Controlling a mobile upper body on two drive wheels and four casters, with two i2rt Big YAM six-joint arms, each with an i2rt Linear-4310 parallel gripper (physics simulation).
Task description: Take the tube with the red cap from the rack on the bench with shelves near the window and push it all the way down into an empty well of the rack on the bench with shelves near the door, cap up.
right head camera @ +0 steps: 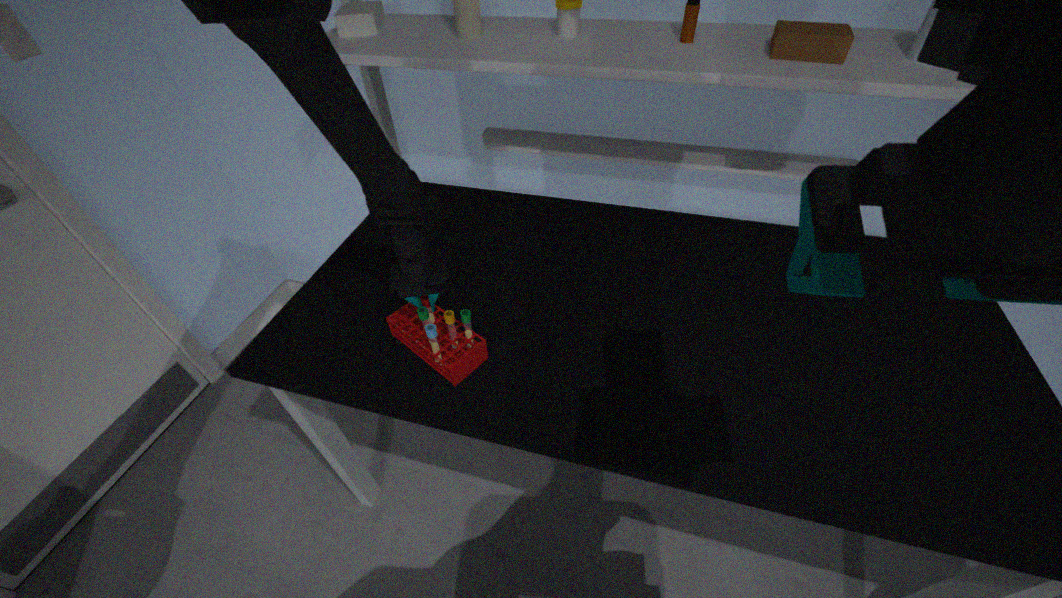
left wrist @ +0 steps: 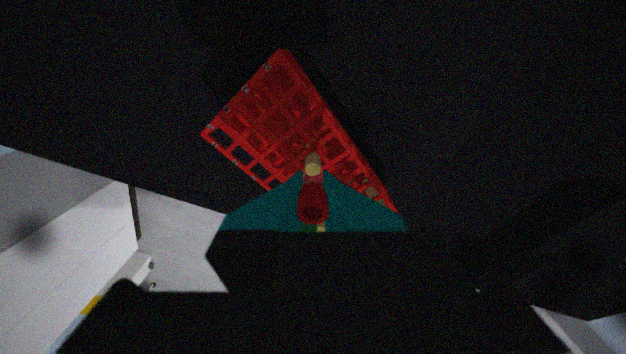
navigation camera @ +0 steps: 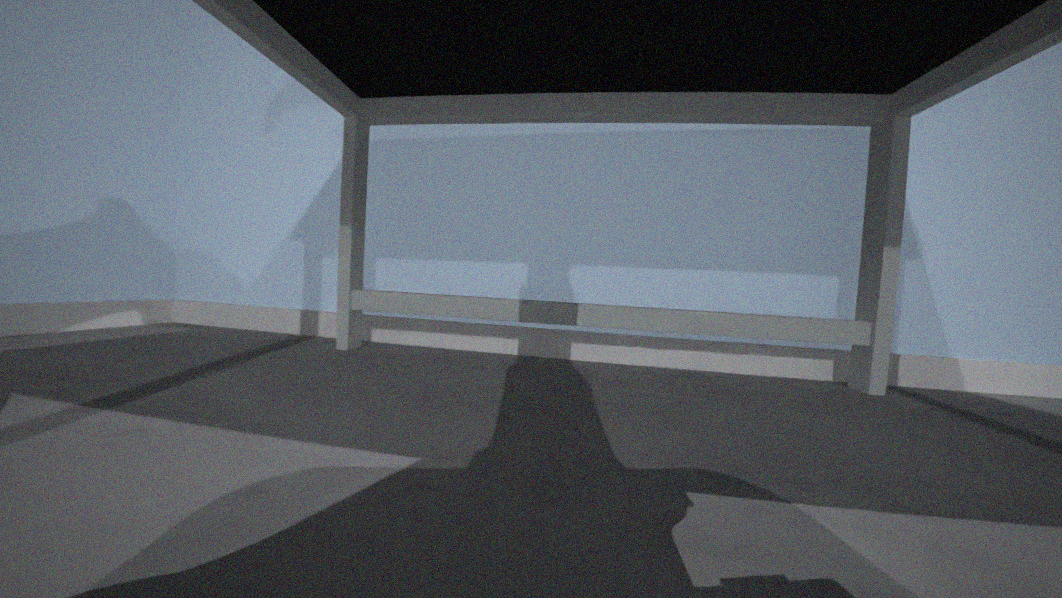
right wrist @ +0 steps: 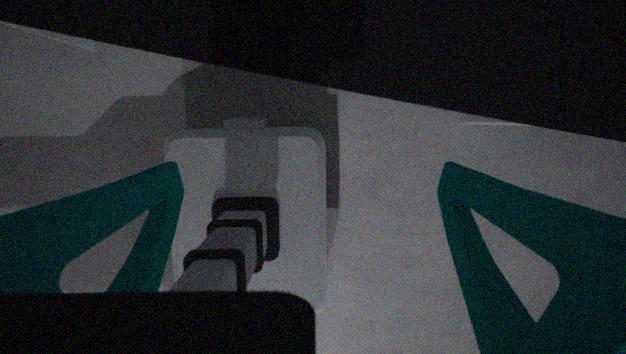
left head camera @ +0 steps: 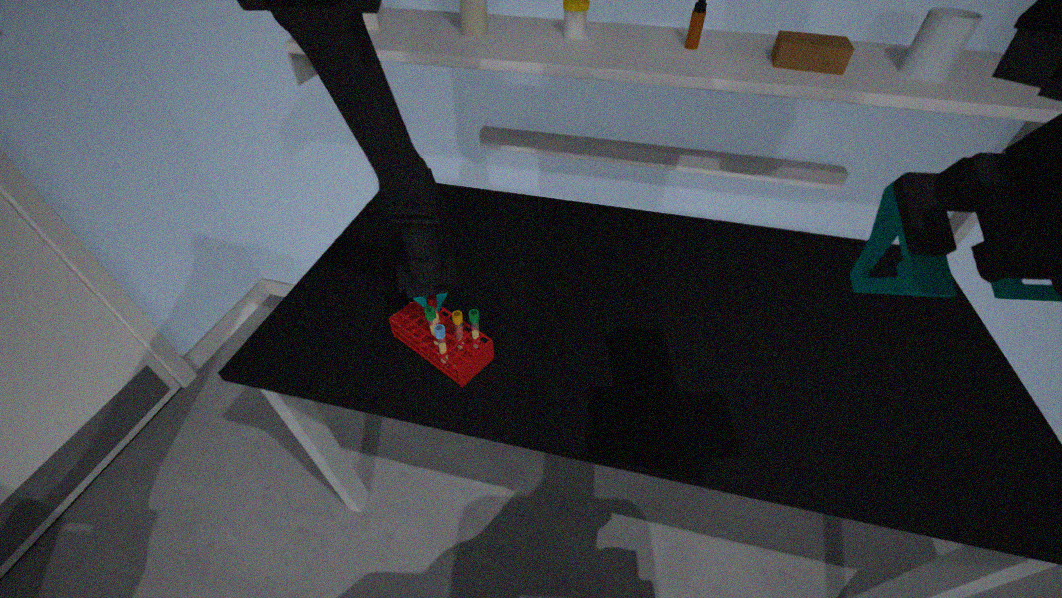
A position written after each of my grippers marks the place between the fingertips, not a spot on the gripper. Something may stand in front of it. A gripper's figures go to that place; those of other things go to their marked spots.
Scene:
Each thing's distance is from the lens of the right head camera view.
my right gripper [right head camera: 867, 285]: 0.36 m
door [right head camera: 91, 336]: 1.95 m

